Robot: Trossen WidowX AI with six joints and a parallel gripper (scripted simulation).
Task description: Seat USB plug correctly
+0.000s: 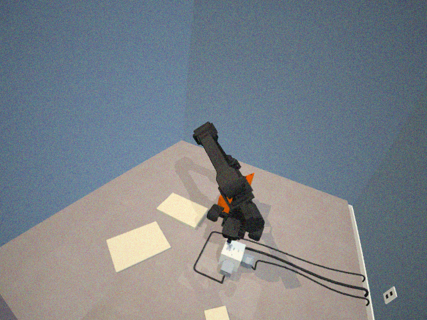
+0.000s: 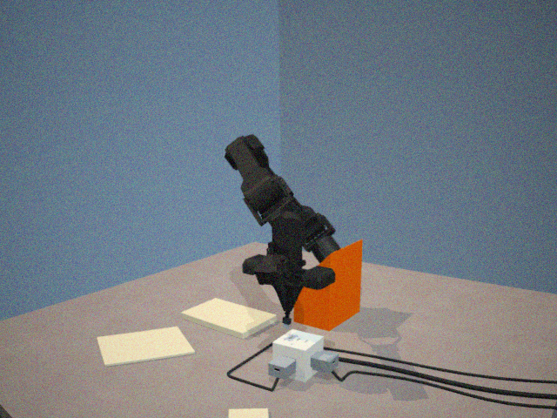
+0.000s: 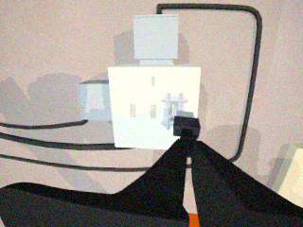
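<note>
Now: gripper tip 20 mm above the USB plug.
</note>
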